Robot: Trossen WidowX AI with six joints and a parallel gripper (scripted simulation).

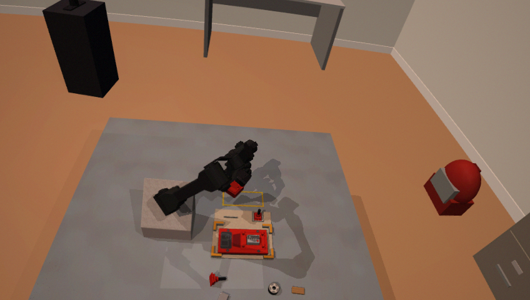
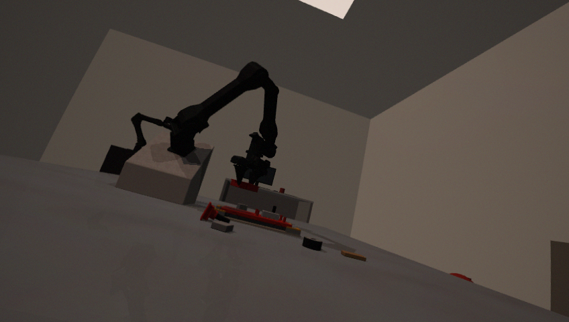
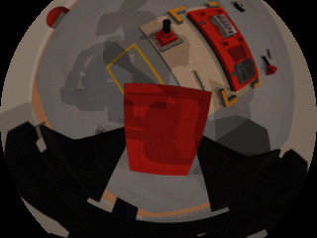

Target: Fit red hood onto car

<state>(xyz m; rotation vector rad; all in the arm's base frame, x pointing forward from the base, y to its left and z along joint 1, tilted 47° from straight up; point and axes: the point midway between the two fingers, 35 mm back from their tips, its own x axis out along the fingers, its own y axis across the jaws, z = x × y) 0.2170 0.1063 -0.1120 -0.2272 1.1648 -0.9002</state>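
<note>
Now: the grey engine block 19 cm to the right of my gripper tip, 13 cm ahead of it and 8 cm below it. Round my gripper tip: red hood (1 cm above); then black post (14 cm ahead, 7 cm to the right, 7 cm below); then grey cube (19 cm to the left, 9 cm below, 1 cm behind).
</note>
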